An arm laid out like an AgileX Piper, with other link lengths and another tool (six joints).
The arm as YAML. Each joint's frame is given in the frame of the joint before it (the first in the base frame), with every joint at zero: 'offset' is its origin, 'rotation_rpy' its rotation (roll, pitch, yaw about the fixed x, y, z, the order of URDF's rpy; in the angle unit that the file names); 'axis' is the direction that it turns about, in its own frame. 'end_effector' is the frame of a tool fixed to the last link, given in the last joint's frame.
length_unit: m
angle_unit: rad
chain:
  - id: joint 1
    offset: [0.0, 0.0, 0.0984]
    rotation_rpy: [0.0, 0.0, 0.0]
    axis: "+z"
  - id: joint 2
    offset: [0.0, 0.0, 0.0]
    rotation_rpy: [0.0, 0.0, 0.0]
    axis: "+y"
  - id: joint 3
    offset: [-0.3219, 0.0, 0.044]
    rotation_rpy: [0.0, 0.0, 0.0]
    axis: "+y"
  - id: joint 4
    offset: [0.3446, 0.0, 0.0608]
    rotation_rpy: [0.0, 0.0, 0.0]
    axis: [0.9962, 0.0, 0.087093]
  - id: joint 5
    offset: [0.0, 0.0, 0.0]
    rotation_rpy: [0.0, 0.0, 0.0]
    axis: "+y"
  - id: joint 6
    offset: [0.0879, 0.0, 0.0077]
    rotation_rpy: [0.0, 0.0, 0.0]
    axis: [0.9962, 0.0, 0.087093]
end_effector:
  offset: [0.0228, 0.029, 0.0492]
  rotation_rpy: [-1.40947, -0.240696, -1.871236]
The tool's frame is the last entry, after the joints.
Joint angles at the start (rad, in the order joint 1, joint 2, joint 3, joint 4, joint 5, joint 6):
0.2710 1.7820 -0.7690 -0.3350 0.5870 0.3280
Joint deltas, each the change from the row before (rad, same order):
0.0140 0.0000 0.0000 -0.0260 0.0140 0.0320
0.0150 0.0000 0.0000 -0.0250 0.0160 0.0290
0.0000 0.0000 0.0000 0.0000 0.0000 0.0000
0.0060 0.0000 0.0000 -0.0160 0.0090 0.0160
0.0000 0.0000 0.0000 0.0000 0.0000 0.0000
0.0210 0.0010 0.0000 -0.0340 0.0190 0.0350
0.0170 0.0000 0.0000 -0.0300 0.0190 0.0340
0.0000 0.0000 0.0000 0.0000 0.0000 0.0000
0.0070 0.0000 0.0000 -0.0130 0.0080 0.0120
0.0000 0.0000 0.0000 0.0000 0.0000 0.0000
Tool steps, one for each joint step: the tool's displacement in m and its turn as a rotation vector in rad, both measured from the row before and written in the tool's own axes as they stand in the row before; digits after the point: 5 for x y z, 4 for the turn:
-0.00292 0.00017 -0.00094 -0.0089 0.0150 -0.0058
-0.00330 0.00033 -0.00114 -0.0092 0.0155 -0.0089
0.00000 0.00000 0.00000 0.0000 0.0000 0.0000
-0.00092 0.00037 -0.00021 -0.0054 0.0103 -0.0044
0.00000 0.00000 0.00000 0.0000 0.0000 0.0000
-0.00478 0.00014 -0.00173 -0.0078 0.0225 -0.0156
-0.00311 0.00031 -0.00150 -0.0088 0.0216 -0.0088
0.00000 0.00000 0.00000 0.0000 0.0000 0.0000
-0.00130 0.00016 -0.00067 -0.0028 0.0096 -0.0059
0.00000 0.00000 0.00000 0.0000 0.0000 0.0000

